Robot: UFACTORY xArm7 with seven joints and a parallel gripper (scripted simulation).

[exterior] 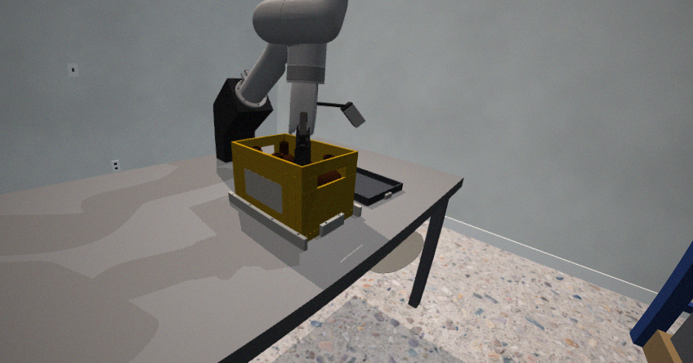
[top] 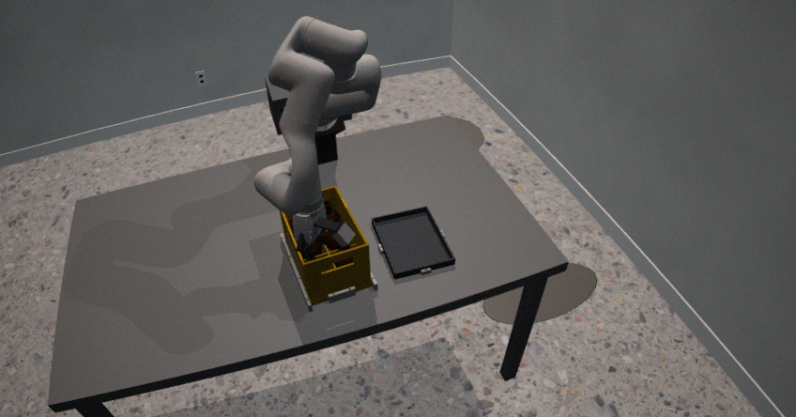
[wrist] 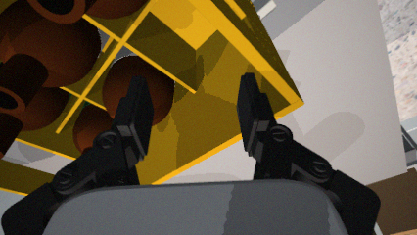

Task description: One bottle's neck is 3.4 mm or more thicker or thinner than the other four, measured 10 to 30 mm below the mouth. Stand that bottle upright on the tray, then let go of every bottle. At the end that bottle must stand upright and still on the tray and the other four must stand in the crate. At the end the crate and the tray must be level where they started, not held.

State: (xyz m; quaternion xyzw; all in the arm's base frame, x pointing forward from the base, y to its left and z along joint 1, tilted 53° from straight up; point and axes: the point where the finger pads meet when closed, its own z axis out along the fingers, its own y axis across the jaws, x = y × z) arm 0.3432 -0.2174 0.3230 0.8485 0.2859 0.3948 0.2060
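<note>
Right now my hand is 8 cm past the yellow crate, 6 cm to the right of it and 9 cm above it. From my hand the other things lie so: black tray: 1 cm ahead, 32 cm to the left, 17 cm below.
</note>
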